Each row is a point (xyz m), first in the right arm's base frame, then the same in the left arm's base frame.
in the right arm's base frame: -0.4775 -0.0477 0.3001
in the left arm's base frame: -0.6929 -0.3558 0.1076
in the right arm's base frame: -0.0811 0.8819 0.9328
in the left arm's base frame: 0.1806 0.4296 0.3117
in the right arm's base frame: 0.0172 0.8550 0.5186
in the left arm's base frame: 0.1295 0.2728 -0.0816
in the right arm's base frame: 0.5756 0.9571 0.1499
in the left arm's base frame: 0.5442 0.0428 -0.5646
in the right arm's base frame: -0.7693 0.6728 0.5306
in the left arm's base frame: -0.6255 0.4515 0.1420
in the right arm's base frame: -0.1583 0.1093 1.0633
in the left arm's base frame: -0.1190 -0.1863 0.7000
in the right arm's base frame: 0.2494 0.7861 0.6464
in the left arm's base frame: 0.3500 0.1414 0.0139
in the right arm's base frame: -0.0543 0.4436 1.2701
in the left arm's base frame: 0.1547 0.1080 0.7618
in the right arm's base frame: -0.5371 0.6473 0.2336
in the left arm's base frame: -0.5215 0.2646 -0.1695
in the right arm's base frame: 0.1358 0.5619 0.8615
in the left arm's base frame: 0.2374 0.0407 0.3082
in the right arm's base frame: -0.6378 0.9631 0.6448
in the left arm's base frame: -0.3717 0.6751 0.1271
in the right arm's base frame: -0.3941 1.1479 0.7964
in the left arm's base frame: -0.0444 0.7665 0.1595
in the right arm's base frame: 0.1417 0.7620 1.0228
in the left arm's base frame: 0.3631 0.2492 0.3908
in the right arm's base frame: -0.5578 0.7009 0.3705
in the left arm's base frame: -0.4785 0.3506 -0.0564
